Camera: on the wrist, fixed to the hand. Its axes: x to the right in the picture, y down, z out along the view.
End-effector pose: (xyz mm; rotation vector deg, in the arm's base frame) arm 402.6 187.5 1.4 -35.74 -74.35 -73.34
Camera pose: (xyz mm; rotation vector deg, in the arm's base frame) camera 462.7 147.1 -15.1 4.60 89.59 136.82
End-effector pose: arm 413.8 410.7 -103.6 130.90 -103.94 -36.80
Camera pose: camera 401.8 405.7 -30.5 -153.05 -24.55 82.20
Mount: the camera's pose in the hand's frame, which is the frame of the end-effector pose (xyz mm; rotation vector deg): -14.4 39.5 -61.2 -27.80 -23.61 -87.43
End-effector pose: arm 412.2 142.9 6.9 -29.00 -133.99 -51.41
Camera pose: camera 467.1 125.9 53.9 -53.86 110.50 90.95
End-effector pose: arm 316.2 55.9 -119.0 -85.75 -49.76 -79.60
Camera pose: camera 328.5 -14.1 -140.5 57.02 93.70 99.68
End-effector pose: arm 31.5 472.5 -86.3 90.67 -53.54 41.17
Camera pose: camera -8.1 532.0 -66.1 85.58 2.60 -48.99
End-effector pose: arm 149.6 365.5 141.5 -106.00 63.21 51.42
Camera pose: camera 118.9 304.4 170.3 -115.71 -49.92 28.62
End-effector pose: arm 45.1 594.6 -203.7 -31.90 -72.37 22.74
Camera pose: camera 101.1 607.5 -250.7 12.75 -104.13 -65.40
